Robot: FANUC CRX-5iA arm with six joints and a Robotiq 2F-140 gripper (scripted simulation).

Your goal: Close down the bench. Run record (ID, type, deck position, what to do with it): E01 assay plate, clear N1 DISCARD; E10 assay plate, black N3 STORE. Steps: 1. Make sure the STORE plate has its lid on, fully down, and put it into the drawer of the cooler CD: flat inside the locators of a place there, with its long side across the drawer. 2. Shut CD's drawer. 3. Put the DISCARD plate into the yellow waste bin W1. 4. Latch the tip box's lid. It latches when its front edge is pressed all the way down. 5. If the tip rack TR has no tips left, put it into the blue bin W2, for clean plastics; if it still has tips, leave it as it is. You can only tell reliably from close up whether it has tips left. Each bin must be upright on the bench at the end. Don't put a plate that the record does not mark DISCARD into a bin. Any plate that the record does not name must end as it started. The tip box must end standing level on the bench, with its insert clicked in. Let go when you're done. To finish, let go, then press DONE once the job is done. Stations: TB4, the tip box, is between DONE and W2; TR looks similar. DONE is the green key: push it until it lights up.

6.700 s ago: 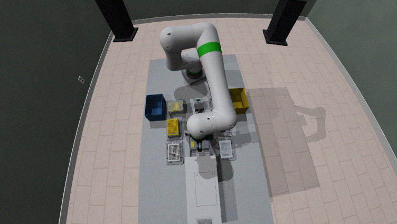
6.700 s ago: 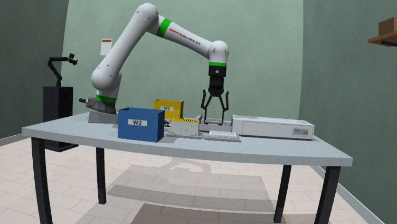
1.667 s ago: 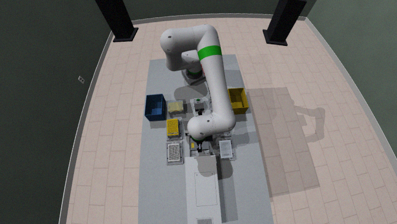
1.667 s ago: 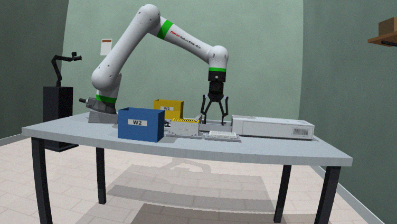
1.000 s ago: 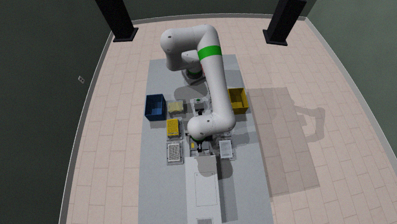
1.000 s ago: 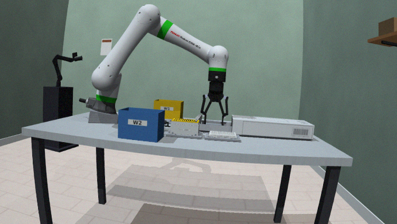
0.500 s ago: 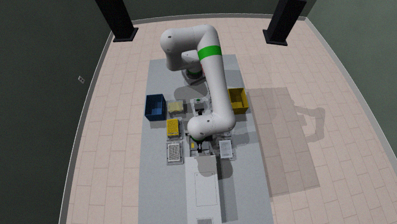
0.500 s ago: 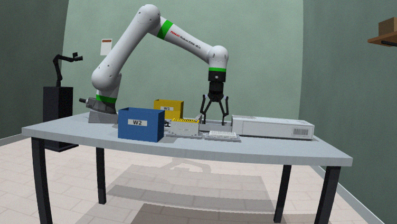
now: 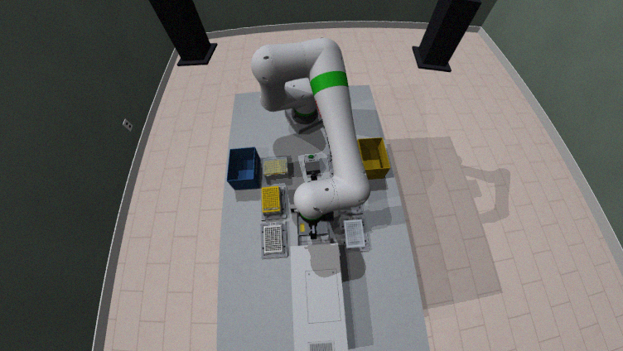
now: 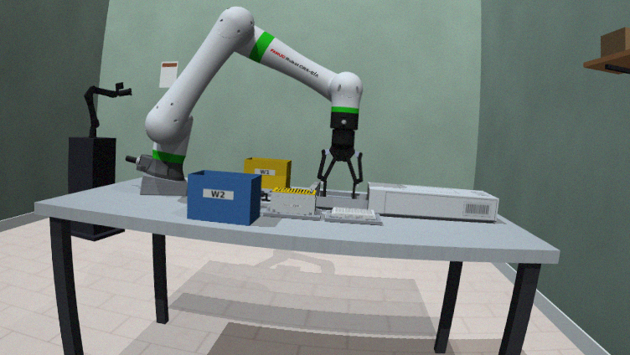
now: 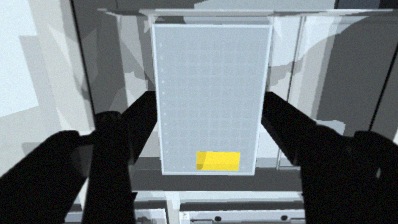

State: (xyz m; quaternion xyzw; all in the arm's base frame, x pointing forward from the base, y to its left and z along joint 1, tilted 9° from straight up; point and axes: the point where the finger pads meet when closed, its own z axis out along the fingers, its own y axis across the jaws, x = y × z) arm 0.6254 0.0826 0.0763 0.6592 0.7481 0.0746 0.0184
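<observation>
Now: the clear plate lid 20 mm below my hand. Round my hand: cooler CD 170 mm ahead, 20 mm to the left; cooler drawer 40 mm ahead, 10 mm below; black assay plate 20 mm below.
</observation>
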